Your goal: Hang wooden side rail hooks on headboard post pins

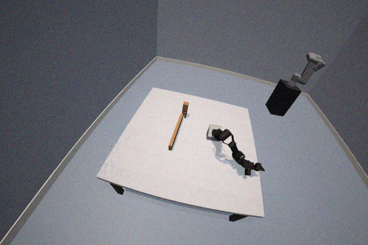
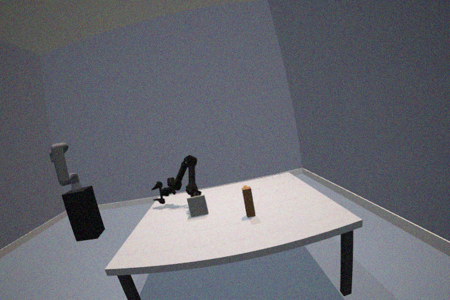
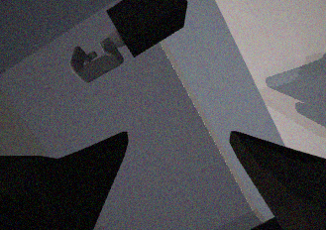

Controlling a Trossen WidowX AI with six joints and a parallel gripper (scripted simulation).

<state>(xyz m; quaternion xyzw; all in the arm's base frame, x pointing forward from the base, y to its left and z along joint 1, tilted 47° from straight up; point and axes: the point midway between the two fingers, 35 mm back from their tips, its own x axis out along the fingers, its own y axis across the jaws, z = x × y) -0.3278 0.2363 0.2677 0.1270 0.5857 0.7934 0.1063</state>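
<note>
Now: the wooden headboard post 670 mm ahead of my gripper tip, 620 mm to the right of it and 30 mm below it.
</note>
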